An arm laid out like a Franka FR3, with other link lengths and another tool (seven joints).
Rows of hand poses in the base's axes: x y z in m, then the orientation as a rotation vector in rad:
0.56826 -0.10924 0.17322 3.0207 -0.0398 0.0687
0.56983 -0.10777 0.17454 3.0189 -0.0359 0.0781
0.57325 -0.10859 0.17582 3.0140 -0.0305 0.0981
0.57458 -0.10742 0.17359 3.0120 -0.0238 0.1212
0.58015 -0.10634 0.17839 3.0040 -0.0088 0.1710
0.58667 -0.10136 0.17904 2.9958 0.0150 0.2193
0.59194 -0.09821 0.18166 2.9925 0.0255 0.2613
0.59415 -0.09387 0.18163 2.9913 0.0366 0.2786
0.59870 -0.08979 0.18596 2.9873 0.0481 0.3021
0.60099 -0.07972 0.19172 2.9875 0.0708 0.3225
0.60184 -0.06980 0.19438 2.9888 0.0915 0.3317
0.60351 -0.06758 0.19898 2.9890 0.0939 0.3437
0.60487 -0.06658 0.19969 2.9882 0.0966 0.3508
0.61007 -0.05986 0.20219 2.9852 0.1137 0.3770
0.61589 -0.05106 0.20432 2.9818 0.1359 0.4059
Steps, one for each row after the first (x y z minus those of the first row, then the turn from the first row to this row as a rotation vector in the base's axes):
0.00157 0.00147 0.00132 -0.0018 -0.0061 0.0029
0.00499 0.00065 0.00260 -0.0064 -0.0191 0.0071
0.00632 0.00182 0.00037 -0.0080 -0.0341 0.0124
0.01189 0.00290 0.00517 -0.0144 -0.0666 0.0242
0.01841 0.00788 0.00582 -0.0203 -0.0978 0.0417
0.02368 0.01103 0.00844 -0.0208 -0.1254 0.0503
0.02589 0.01537 0.00841 -0.0208 -0.1364 0.0584
0.03044 0.01945 0.01274 -0.0228 -0.1517 0.0669
0.03273 0.02952 0.01850 -0.0206 -0.1643 0.0828
0.03358 0.03944 0.02116 -0.0182 -0.1694 0.0969
0.03525 0.04166 0.02576 -0.0168 -0.1773 0.0990
0.03661 0.04266 0.02647 -0.0168 -0.1819 0.1011
0.04181 0.04938 0.02897 -0.0167 -0.1986 0.1135
0.04763 0.05818 0.03110 -0.0162 -0.2170 0.1293

